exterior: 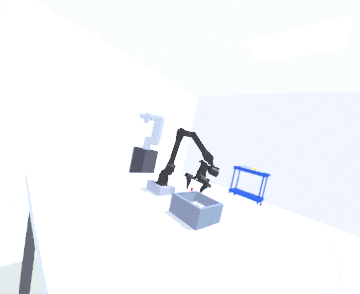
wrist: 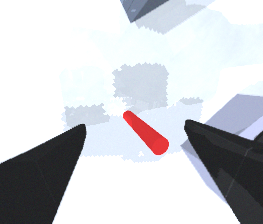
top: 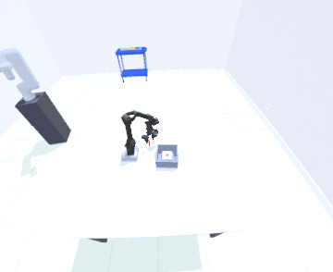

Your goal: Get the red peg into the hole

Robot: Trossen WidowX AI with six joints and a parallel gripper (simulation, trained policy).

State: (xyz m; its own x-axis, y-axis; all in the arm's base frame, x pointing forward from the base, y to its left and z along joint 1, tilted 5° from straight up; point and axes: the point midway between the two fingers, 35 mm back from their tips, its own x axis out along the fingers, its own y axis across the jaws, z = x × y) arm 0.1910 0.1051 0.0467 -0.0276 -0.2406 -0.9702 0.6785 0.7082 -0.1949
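Right now the red peg is 10 mm behind my gripper tip and 10 mm below it. From my gripper tip the other things lie so: grey-blue box 130 mm ahead, 190 mm to the right, 30 mm below.
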